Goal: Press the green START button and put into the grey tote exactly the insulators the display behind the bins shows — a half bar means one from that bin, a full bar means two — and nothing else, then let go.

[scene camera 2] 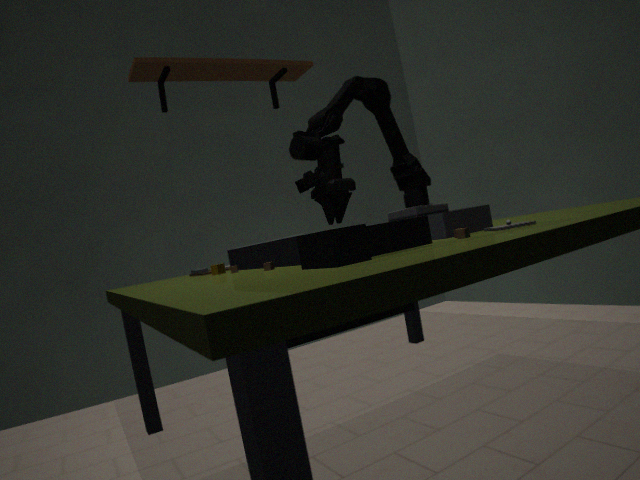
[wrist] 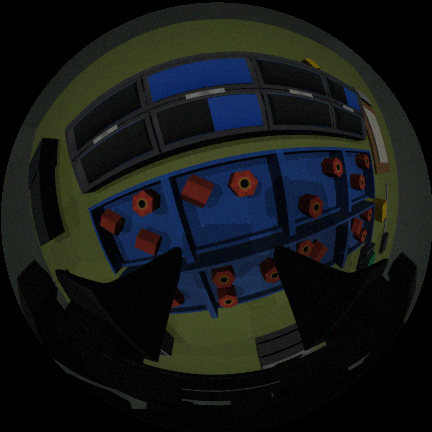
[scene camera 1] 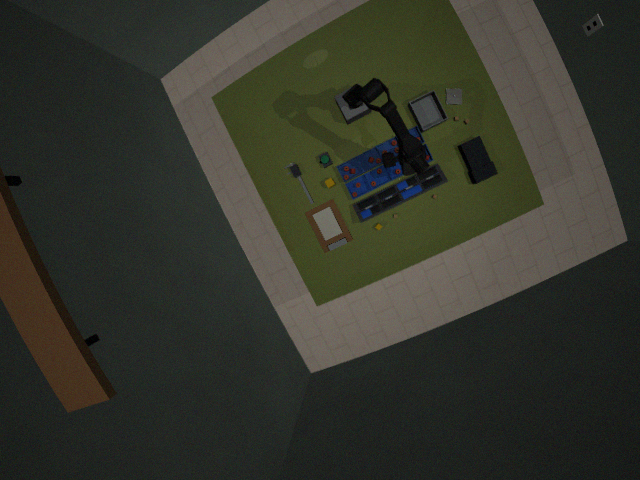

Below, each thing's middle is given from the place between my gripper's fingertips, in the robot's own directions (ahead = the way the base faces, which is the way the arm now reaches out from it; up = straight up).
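Wooden tray with white object [scene camera 1: 326, 220]: 210 mm ahead of my hand, 430 mm to the right of it, 70 mm below it. Grey tote [scene camera 2: 478, 218]: 190 mm behind my hand, 190 mm to the left of it and 50 mm below it. Black box [scene camera 2: 333, 248], also 50 mm below my hand: 360 mm to the left of it, 100 mm ahead of it. Display [scene camera 2: 284, 252]: 40 mm below my hand, 150 mm ahead of it, 50 mm to the right of it.
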